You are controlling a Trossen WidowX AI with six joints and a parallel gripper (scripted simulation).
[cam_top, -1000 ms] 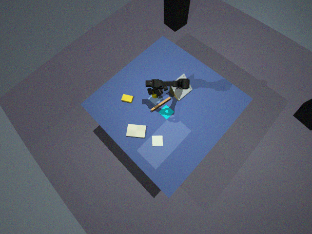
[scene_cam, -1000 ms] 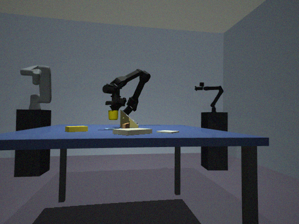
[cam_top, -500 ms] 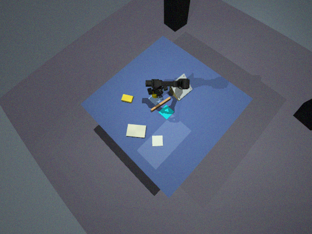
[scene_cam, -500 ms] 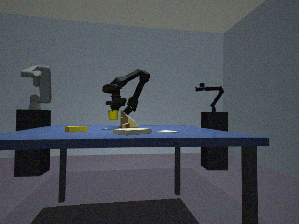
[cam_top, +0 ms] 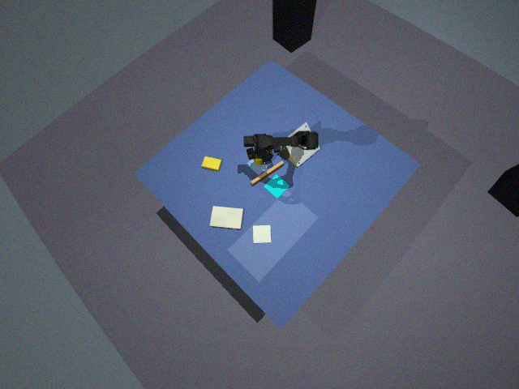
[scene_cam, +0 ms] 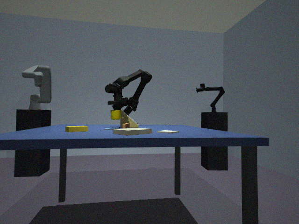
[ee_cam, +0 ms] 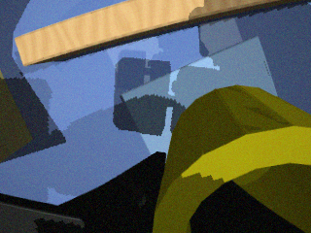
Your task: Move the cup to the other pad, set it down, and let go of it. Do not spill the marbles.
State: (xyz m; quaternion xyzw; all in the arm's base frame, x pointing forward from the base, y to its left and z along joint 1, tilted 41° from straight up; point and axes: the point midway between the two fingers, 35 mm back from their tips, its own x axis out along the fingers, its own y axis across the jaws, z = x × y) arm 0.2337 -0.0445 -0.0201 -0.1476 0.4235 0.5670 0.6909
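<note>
Right now my gripper tip is 4 cm short of the cyan pad, 16 cm to the right of it and 11 cm above it. The rest, counted from my gripper tip: orange stick (3 cm ahead, 7 cm to the left, 9 cm below); light blue pad (2 cm ahead, 3 cm to the right, 11 cm below); yellow cup (2 cm ahead, 1 cm to the right).
</note>
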